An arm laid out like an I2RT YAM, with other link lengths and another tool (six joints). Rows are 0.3 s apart.
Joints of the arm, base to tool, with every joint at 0 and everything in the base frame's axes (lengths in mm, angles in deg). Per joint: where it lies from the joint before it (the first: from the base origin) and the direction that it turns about. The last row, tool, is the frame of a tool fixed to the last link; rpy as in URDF.
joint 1: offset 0 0 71.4 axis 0 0 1
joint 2: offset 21.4 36.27 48.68 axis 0 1 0
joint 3: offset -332.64 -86.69 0 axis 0 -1 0
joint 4: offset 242.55 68.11 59.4 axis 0 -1 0
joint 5: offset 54.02 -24.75 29.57 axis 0 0 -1
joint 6: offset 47.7 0 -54.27 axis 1 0 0
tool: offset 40 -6 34 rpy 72.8 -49.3 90
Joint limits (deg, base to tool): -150..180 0..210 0..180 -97..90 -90..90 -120..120
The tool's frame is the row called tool.
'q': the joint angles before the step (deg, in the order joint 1, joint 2, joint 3, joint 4, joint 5, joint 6). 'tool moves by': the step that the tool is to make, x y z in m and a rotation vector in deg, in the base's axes. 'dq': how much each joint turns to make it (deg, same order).
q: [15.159 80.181 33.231 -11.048 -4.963 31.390]
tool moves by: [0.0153 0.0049 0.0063 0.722 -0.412 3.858]
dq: [-1.352 2.134 3.173 -0.934 -3.272 -4.126]
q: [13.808 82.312 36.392 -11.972 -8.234 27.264]
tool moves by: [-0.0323 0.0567 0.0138 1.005 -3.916 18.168]
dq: [12.769 -5.113 -1.553 -0.346 -2.662 -4.786]
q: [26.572 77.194 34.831 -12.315 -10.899 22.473]
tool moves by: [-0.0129 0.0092 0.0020 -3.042 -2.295 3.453]
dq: [4.408 -1.844 -0.937 -0.585 3.624 -1.430]
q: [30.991 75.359 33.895 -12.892 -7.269 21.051]
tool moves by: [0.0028 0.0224 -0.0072 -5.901 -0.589 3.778]
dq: [5.578 4.299 1.834 -0.444 5.336 -1.459]
